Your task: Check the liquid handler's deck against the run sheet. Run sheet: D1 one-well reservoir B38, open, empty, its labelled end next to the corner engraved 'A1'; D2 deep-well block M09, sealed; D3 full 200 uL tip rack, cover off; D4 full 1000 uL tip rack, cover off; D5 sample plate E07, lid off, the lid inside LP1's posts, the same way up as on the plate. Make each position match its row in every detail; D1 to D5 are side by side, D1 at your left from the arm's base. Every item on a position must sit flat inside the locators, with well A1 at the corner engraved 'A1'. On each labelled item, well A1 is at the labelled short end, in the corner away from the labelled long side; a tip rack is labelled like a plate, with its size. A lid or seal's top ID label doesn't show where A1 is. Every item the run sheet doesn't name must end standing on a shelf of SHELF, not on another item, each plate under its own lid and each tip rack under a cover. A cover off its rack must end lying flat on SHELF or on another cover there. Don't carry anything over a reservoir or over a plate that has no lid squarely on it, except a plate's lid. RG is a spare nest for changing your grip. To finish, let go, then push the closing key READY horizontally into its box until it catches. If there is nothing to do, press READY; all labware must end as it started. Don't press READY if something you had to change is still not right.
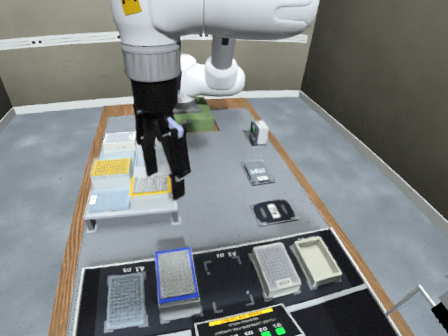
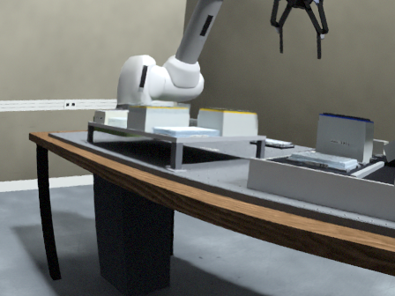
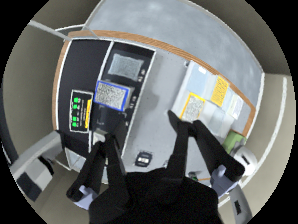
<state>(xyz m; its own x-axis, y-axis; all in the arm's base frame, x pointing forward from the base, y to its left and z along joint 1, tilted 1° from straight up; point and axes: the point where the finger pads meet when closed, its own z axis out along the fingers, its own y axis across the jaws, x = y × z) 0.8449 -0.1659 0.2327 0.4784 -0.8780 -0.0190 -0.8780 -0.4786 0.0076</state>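
The yellow-rimmed tip rack is 190 mm behind my hand, 30 mm to the right of it and 200 mm below it. Round my hand: blue-rimmed tip rack (130 mm ahead, 10 mm to the right, 190 mm below); deep-well block (150 mm ahead, 240 mm to the left, 240 mm below); clear sample plate (130 mm ahead, 130 mm to the right, 250 mm below).
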